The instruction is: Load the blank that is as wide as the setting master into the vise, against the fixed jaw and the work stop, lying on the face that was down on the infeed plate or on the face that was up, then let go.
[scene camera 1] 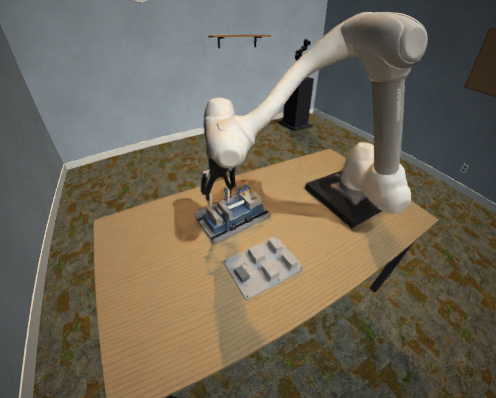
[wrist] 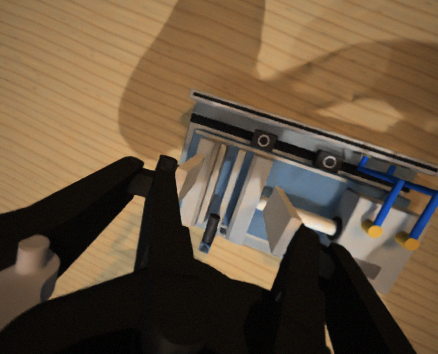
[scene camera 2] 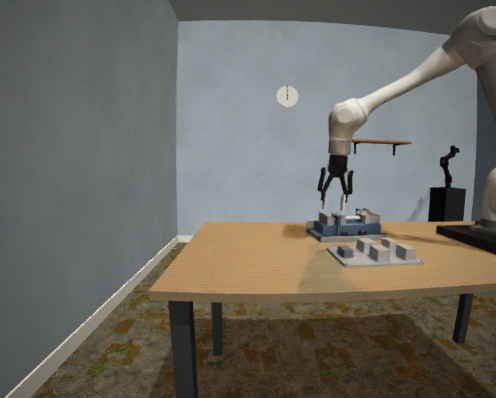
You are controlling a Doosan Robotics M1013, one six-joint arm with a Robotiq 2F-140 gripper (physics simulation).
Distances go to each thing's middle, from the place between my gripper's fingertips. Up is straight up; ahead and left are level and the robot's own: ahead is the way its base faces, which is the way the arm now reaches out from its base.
Now: the vise bed (wrist: 306,190) 70 mm below my hand, 60 mm behind it and 20 mm to the left of it. Also, from my hand: infeed plate (scene camera 1: 258,282) (310 mm to the left, 110 mm below, 30 mm behind).
